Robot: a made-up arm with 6 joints.
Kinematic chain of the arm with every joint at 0, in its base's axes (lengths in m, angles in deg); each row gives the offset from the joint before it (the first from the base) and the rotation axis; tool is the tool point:
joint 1: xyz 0 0 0.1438 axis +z
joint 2: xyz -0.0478 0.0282 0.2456 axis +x
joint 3: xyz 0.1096 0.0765 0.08 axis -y
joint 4: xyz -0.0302 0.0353 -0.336 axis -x
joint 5: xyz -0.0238 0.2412 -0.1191 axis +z
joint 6: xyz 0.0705 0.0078 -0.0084 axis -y
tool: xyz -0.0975 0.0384 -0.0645
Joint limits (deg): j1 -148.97..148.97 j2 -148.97..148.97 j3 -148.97..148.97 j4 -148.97..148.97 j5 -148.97..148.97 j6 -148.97..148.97
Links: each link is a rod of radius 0.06 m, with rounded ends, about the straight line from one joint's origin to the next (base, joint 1, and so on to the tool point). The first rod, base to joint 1, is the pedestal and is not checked.
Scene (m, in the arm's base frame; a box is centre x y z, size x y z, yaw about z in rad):
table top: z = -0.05
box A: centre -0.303 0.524 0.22 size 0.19 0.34 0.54 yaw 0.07
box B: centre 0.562 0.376 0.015 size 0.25 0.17 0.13 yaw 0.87
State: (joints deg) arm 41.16 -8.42 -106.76 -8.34 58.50 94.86
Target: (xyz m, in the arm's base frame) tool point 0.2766 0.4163 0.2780
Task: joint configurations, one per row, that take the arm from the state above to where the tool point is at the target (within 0.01 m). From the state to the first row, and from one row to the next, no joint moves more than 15 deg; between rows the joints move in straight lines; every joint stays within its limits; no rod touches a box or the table.
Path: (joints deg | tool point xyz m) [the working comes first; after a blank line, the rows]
Joints at the target: -31.37 -27.94 -111.02 -64.05 64.25 109.63
Straight joint move there: touches box A.

1: 27.13 -4.81 -110.84 -14.34 59.46 95.78 | -0.5830 0.3652 0.6024
2: 13.10 -1.20 -114.92 -20.34 60.41 96.70 | -0.4202 0.5053 0.6478
3: -0.93 2.41 -119.00 -26.35 61.37 97.62 | -0.2276 0.5794 0.6857
4: -14.96 6.02 -123.08 -32.35 62.33 98.55 | -0.0307 0.5844 0.7153
5: -28.99 9.63 -127.16 -38.35 63.28 99.47 | 0.1471 0.5266 0.7361
6: -43.02 13.24 -131.24 -44.35 64.24 100.39 | 0.2875 0.4196 0.7481
7: -57.05 16.85 -135.32 -50.36 65.20 101.31 | 0.3789 0.2813 0.7514
8: -50.63 5.65 -129.25 -53.78 64.96 103.39 | 0.3902 0.3503 0.6275
9: -44.21 -5.54 -123.17 -57.20 64.72 105.47 | 0.3706 0.3985 0.5020
10: -37.79 -16.74 -117.10 -60.63 64.49 107.55 | 0.3293 0.4208 0.3832
11: -31.37 -27.94 -111.02 -64.05 64.25 109.63 | 0.2766 0.4163 0.2780

